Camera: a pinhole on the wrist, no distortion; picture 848 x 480 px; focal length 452.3 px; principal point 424.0 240.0 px. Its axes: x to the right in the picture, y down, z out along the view. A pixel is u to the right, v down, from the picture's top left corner.
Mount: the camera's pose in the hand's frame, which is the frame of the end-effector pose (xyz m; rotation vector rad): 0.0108 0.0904 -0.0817 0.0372 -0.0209 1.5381
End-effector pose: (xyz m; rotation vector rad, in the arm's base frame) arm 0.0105 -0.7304 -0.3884 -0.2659 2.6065 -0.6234
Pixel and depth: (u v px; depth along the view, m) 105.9 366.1 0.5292
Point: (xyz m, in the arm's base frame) 0.3628 -1.1172 -0.5432
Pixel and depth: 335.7 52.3 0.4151
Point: 0.0007 -0.9183 -0.7146
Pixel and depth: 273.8 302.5 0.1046
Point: 0.0196 -0.6917 -0.4288
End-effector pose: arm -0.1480 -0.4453 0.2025 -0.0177 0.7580 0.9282
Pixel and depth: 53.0 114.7 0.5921
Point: 0.5041 -0.4289 0.3439
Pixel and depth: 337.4 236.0 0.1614
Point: -0.1366 -0.3776 0.2692
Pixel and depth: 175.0 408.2 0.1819
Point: -0.1024 -0.4642 0.3054
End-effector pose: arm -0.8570 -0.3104 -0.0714 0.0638 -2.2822 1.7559
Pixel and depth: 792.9 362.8 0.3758
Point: -0.9109 -0.5090 -0.5256
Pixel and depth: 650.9 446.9 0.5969
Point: -0.7856 -0.7451 -0.6078
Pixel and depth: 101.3 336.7 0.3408
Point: -0.8061 -0.6018 0.0079
